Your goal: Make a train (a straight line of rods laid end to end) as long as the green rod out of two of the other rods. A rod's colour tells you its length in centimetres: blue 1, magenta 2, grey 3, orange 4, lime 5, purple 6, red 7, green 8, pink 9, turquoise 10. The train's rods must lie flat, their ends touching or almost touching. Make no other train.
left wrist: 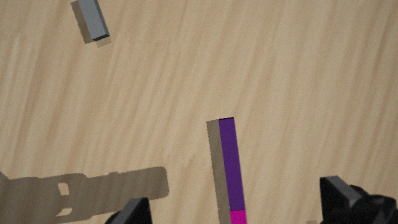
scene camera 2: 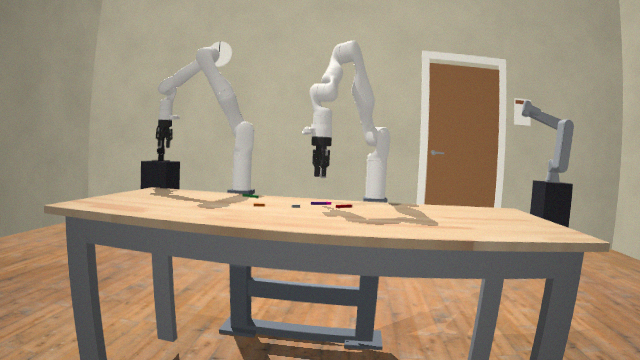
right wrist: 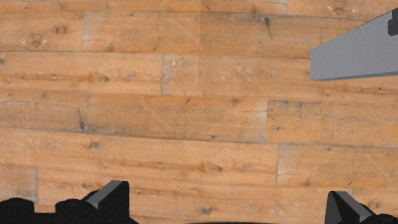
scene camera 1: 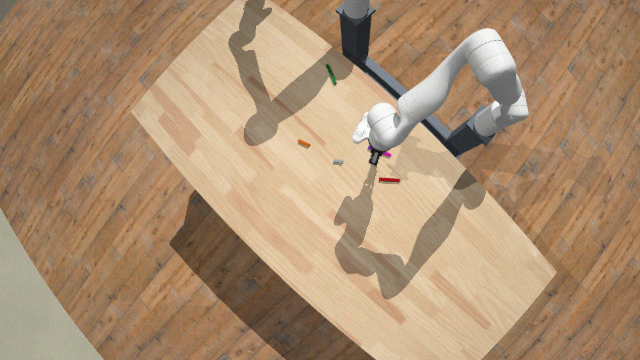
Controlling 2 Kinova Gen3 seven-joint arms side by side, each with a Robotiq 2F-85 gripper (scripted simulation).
Note:
In view: a purple rod [left wrist: 226, 125].
The right wrist view misses the purple rod: it is out of frame.

